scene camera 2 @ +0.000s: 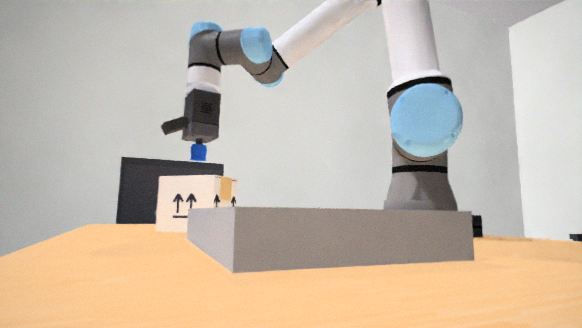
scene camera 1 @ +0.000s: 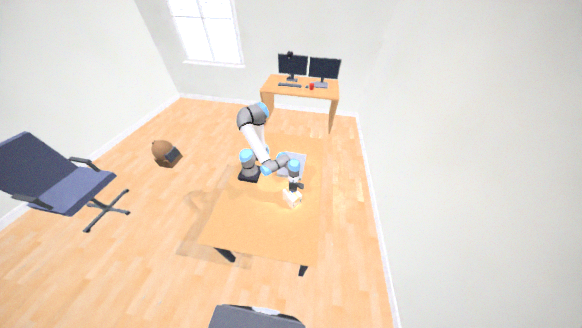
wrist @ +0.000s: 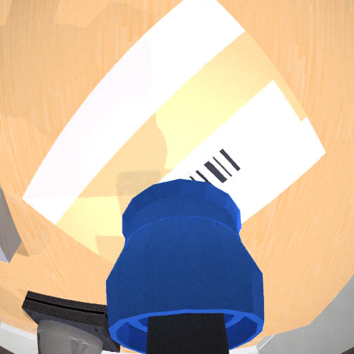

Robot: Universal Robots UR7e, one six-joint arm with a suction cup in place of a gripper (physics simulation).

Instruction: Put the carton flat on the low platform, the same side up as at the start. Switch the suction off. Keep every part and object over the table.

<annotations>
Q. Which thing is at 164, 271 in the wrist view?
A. The suction cup.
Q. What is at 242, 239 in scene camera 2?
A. A low grey platform.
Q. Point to a white carton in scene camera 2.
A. At 176, 194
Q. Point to a white carton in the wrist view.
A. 195, 97
</annotations>
